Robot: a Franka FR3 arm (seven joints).
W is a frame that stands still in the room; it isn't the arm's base.
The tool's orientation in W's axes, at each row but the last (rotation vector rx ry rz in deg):
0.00 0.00 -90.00
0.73 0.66 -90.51
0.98 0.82 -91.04
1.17 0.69 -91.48
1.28 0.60 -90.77
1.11 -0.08 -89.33
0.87 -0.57 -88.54
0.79 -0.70 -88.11
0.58 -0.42 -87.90
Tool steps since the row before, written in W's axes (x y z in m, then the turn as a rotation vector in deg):
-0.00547 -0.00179 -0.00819 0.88 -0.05 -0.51
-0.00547 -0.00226 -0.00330 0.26 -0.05 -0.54
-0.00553 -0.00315 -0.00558 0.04 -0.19 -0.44
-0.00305 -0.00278 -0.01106 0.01 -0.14 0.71
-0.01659 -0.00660 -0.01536 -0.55 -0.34 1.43
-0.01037 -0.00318 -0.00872 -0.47 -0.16 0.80
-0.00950 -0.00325 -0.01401 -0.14 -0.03 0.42
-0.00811 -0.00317 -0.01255 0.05 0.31 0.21
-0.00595 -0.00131 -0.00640 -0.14 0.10 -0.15
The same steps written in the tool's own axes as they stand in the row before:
0.00179 -0.00547 -0.00819 0.05 0.88 -0.51
0.00236 -0.00545 -0.00326 0.06 0.26 -0.54
0.00336 -0.00548 -0.00551 0.20 0.04 -0.44
0.00309 -0.00303 -0.01098 0.12 0.02 0.71
0.00714 -0.01661 -0.01509 0.32 -0.53 1.44
0.00316 -0.01052 -0.00855 0.15 -0.46 0.81
0.00305 -0.00980 -0.01384 0.03 -0.13 0.42
0.00291 -0.00842 -0.01241 -0.31 0.06 0.21
0.00110 -0.00607 -0.00633 -0.10 -0.14 -0.15

